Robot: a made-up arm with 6 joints. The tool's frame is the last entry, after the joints. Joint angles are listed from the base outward. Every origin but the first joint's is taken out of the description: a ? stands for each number. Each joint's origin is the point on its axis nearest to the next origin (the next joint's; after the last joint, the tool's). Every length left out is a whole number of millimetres.
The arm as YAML. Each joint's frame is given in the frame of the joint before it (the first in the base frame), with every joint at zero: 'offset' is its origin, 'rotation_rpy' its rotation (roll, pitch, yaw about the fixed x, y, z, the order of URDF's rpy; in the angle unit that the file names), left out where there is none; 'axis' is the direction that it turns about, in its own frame. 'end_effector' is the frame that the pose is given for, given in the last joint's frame.
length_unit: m
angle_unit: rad
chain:
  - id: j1
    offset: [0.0, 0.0, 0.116]
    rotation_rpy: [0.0, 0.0, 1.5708]
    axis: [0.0, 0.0, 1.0]
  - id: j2
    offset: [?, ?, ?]
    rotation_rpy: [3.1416, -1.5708, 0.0]
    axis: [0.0, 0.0, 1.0]
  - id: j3
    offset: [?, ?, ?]
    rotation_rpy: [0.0, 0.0, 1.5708]
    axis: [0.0, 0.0, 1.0]
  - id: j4
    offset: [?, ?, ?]
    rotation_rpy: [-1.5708, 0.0, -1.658]
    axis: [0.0, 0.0, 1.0]
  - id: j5
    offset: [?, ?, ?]
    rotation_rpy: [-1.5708, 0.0, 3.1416]
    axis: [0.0, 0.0, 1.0]
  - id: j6
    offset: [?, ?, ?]
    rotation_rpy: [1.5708, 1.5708, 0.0]
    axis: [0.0, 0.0, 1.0]
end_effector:
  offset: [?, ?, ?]
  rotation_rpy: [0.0, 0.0, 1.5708]
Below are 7 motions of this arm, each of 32 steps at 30 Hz.
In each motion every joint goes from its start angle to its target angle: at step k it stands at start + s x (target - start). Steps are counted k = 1, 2, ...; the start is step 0. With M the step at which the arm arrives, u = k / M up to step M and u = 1 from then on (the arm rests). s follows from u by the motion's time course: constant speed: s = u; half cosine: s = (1 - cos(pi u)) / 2; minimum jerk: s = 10 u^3 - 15 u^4 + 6 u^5.
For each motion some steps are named. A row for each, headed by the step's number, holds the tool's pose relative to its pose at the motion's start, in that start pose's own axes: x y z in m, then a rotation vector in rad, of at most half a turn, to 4 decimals.
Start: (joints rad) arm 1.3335 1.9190 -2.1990 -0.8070 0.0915 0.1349
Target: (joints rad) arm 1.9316 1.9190 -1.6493 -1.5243 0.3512 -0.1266
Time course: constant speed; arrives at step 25
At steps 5, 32:
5: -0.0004 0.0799 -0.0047 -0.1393 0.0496 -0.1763
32: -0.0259 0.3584 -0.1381 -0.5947 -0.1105 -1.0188

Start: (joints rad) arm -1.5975 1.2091 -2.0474 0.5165 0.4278 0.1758
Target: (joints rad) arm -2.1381 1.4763 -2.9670 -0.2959 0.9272 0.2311
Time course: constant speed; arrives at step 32
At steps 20, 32:
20: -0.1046 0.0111 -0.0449 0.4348 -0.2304 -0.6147
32: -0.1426 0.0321 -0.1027 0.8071 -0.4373 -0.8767

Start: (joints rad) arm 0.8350 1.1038 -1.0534 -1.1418 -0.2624 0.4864
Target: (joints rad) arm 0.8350 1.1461 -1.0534 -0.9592 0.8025 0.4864
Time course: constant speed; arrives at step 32
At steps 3, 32:
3: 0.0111 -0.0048 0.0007 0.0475 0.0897 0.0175
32: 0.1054 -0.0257 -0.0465 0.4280 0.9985 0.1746

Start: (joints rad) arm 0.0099 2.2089 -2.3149 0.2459 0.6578 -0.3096
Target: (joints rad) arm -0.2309 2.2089 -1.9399 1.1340 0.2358 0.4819
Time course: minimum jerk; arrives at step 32
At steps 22, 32:
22: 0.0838 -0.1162 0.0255 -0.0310 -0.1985 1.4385
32: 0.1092 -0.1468 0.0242 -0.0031 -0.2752 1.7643

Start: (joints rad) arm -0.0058 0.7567 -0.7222 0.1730 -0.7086 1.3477
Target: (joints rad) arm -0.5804 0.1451 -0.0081 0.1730 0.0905 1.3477
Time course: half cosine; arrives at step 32
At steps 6, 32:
6: -0.0091 -0.0102 -0.0190 0.0740 -0.0210 -0.0325
32: -0.0616 -0.1554 -0.2669 0.8820 -0.3846 -0.1830

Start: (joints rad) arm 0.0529 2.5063 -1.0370 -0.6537 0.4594 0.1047
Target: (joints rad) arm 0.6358 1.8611 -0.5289 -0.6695 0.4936 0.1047
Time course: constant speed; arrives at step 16
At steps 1, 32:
1: -0.0003 0.0106 -0.0150 0.0150 -0.0105 -0.0331
32: 0.0878 0.1680 -0.1695 0.2162 -0.1868 -0.5312

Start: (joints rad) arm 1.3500 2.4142 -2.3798 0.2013 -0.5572 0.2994
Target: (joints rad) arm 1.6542 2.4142 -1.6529 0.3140 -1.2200 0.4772
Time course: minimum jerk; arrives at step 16
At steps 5, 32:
5: 0.0488 0.0114 -0.0256 -0.0033 0.0222 0.0630
32: 0.2063 0.0670 -0.2086 -0.0083 0.1229 0.2625

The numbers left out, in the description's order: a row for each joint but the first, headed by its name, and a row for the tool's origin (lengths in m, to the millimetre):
j2: 0.0 0.0 0.0
j3: 0.046 -0.338 0.0
j4: 0.321 -0.056 0.0
j5: 0.0 0.0 0.0
j6: 0.0 -0.112 0.0
tool: 0.0 0.0 0.0

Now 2 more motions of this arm.
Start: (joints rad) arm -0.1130 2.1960 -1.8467 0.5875 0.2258 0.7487
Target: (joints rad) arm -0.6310 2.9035 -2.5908 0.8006 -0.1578 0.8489
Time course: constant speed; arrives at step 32
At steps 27, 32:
27: -0.3171 -0.1888 0.0465 -0.2247 -0.6409 0.3882
32: -0.3664 -0.2410 0.0287 -0.2703 -0.7668 0.4465

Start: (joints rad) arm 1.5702 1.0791 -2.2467 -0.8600 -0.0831 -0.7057
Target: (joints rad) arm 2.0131 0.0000 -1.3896 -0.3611 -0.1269 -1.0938
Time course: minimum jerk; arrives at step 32
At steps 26, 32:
26: 0.1160 -0.2157 -0.3177 0.2895 -0.0547 0.5095
32: 0.1250 -0.2152 -0.3364 0.3037 -0.0540 0.5363

